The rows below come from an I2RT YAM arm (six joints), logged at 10 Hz.
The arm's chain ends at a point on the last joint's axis. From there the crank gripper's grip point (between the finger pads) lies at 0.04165 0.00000 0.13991 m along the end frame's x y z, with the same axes.
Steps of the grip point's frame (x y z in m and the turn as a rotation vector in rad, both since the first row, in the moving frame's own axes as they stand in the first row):
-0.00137 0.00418 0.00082 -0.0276 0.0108 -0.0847
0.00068 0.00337 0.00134 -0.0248 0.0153 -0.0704
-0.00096 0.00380 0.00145 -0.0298 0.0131 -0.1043
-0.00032 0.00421 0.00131 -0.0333 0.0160 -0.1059
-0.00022 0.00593 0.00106 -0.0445 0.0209 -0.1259
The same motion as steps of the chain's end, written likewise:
-0.00289 0.00392 0.00128 -0.0276 0.0108 -0.0847
-0.00147 0.00292 0.00200 -0.0248 0.0153 -0.0704
-0.00278 0.00408 0.00200 -0.0298 0.0131 -0.1043
-0.00256 0.00409 0.00200 -0.0333 0.0160 -0.1059
-0.00319 0.00515 0.00198 -0.0445 0.0209 -0.1259

